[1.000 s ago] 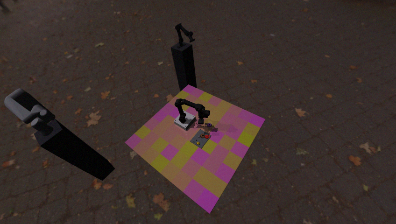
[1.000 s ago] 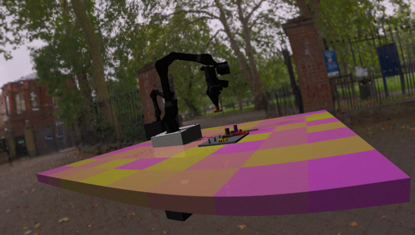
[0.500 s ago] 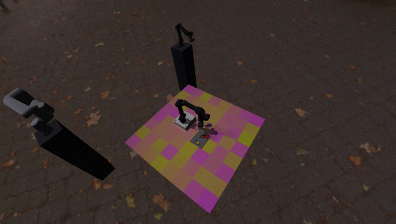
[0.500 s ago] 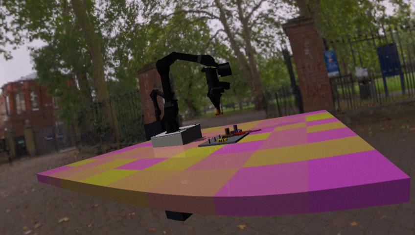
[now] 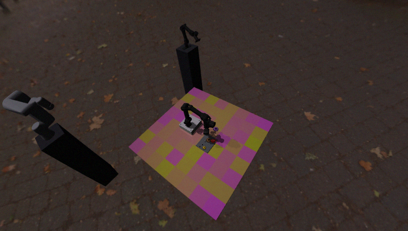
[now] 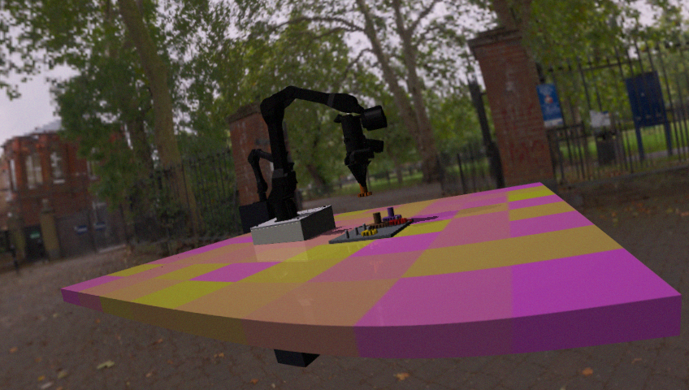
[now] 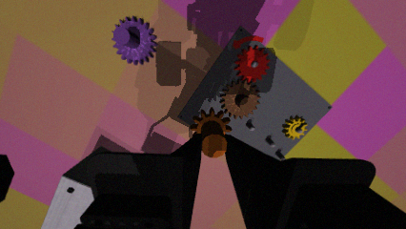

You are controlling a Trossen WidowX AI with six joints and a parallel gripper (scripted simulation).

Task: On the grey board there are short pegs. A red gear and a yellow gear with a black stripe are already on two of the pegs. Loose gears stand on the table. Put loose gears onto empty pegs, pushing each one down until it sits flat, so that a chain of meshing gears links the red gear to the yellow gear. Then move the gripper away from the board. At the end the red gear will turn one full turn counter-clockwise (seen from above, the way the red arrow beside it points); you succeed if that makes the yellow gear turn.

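My gripper tip is 4 cm short of the brown gear, 4 cm to the left of it and 10 cm above it. Round my gripper tip: orange gear (1 cm below); red gear (9 cm ahead, 2 cm to the right, 11 cm below); red arrow (11 cm ahead, 1 cm to the left, 12 cm below).
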